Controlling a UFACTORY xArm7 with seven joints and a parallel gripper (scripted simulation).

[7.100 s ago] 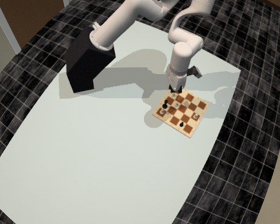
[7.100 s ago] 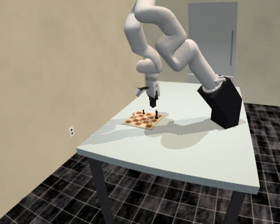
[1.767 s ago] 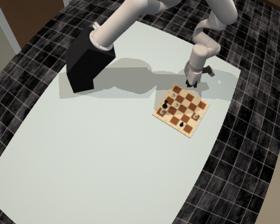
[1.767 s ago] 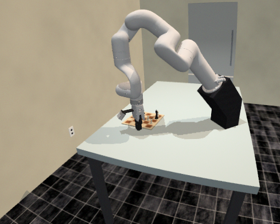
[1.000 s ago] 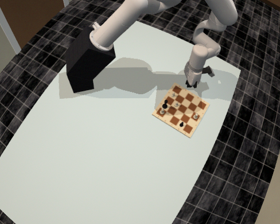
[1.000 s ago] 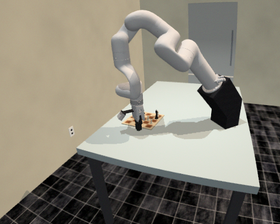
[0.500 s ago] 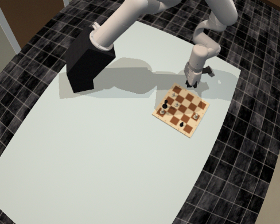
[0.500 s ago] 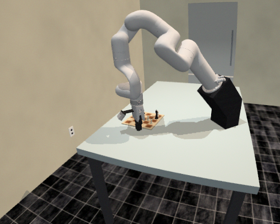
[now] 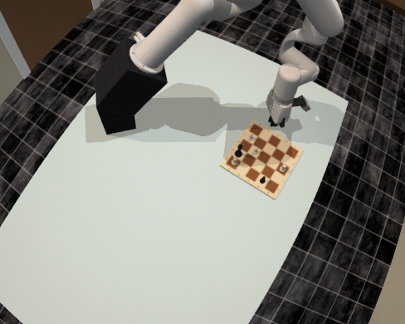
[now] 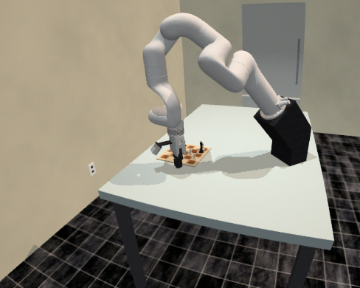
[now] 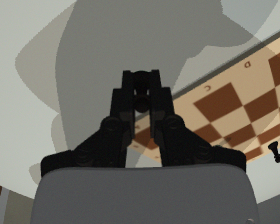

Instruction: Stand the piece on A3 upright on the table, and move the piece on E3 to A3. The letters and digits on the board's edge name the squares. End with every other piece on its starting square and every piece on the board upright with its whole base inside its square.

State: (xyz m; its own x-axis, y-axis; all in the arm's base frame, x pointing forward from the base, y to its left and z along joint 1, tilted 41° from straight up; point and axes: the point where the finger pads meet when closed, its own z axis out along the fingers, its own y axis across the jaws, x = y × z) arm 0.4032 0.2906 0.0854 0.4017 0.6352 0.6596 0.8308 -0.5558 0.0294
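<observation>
The white piece lies 150 mm ahead of my hand and 110 mm to the right of it. Also, from my hand: chessboard 70 mm ahead, 130 mm to the right, 20 mm below; tall black piece 180 mm to the right, 10 mm above.
</observation>
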